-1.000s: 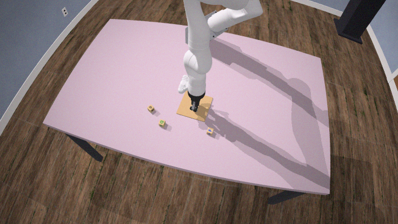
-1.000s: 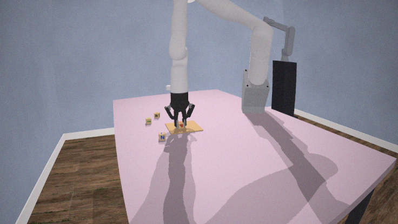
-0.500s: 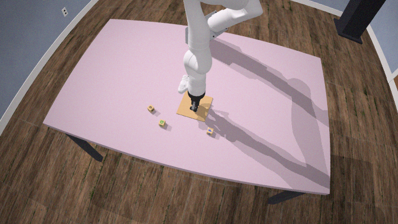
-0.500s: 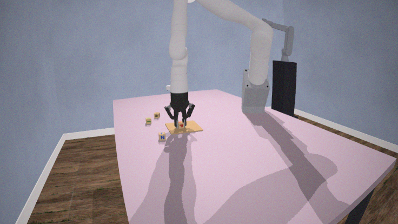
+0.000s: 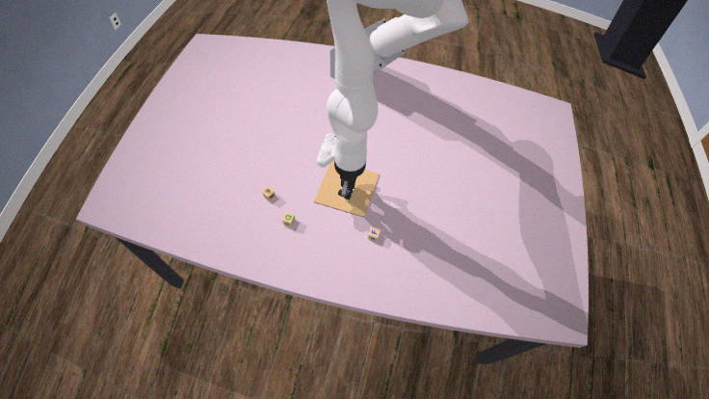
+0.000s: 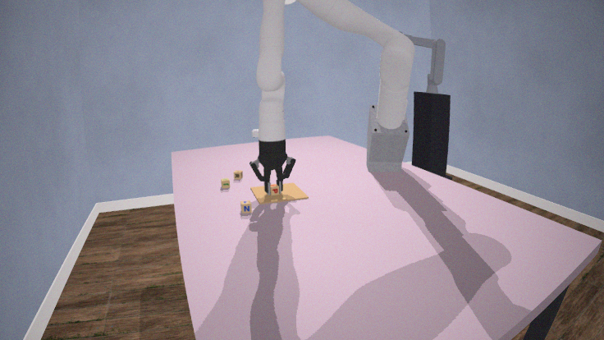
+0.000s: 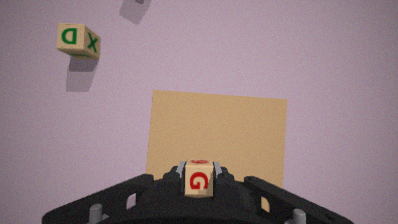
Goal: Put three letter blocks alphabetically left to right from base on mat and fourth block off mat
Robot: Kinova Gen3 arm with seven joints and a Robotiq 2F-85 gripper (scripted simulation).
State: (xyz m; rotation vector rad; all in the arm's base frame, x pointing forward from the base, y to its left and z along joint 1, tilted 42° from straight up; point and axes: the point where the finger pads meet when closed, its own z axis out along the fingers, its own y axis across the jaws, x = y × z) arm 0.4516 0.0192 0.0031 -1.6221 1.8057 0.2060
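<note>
Now: hand 2 cm past the tan mat, 2 cm above it and 1 cm to the left of it. Round my hand: blue N block (10 cm ahead, 9 cm to the left, 1 cm below); then green D block (13 cm to the right, 13 cm ahead, 1 cm below).
</note>
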